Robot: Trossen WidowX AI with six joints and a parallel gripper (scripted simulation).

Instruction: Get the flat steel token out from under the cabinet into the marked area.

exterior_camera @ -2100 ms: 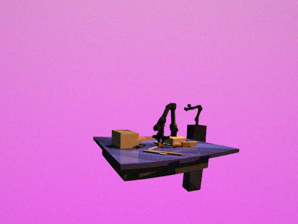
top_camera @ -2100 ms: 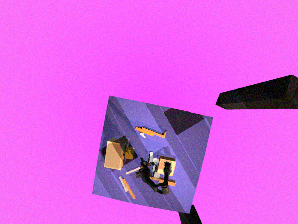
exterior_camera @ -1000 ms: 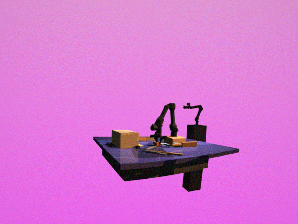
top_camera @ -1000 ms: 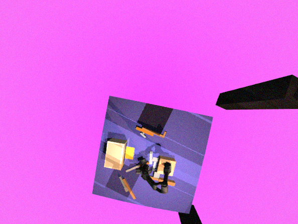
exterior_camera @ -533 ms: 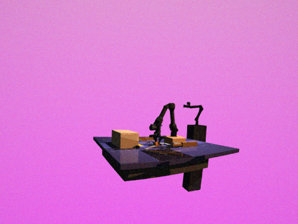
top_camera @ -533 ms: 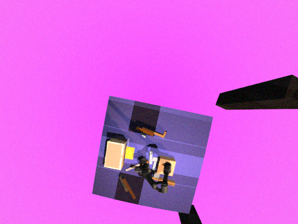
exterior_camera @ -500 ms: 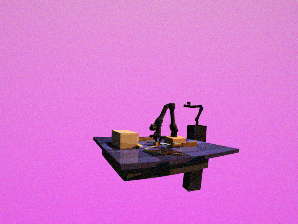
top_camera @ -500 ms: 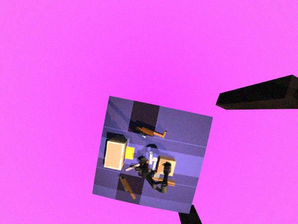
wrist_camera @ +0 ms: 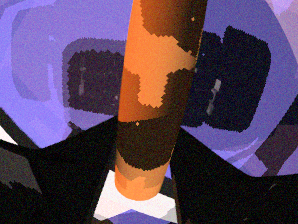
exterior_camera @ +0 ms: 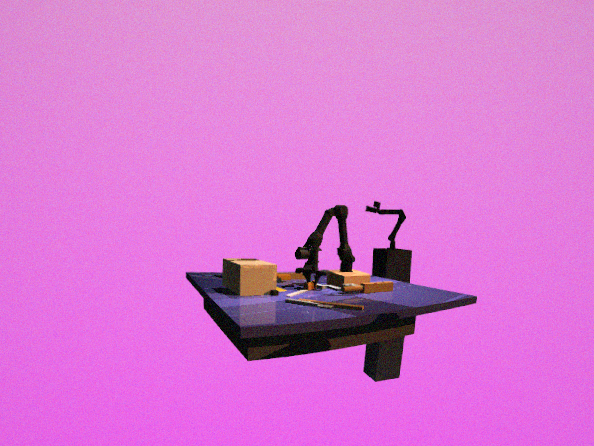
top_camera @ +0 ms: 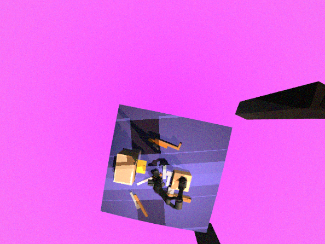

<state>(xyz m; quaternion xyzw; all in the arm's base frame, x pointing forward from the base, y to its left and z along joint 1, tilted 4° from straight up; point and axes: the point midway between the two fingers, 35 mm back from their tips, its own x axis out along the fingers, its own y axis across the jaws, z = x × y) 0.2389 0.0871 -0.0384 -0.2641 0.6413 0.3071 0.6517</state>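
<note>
My gripper tip is now 40 mm past the grey bar and 60 mm to the left of it. The rest, counted from my gripper tip: small white piece: 150 mm ahead, 280 mm to the right; orange block: 250 mm behind, 150 mm to the left, 10 mm above; orange bar: 150 mm ahead, 330 mm to the right, 10 mm above.
</note>
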